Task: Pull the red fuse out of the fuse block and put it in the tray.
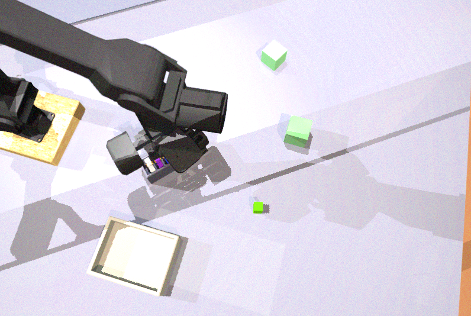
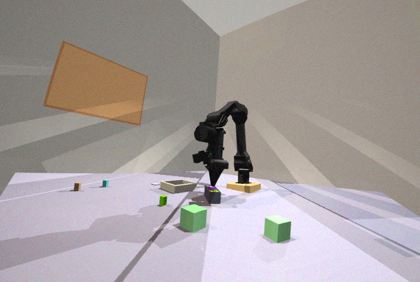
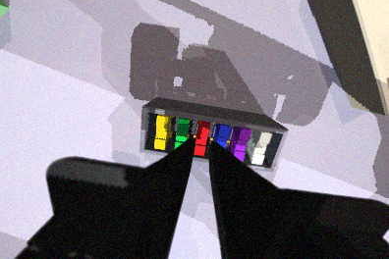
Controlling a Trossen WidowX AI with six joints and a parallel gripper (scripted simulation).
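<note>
The red fuse lies 30 mm below my gripper tip. The rest, counted from my gripper tip: purple fuse 30 mm to the right, 30 mm below, 20 mm behind; then blue fuse 30 mm below, 10 mm to the right, 10 mm behind; then green fuse 30 mm below, 10 mm to the left, 10 mm ahead.
</note>
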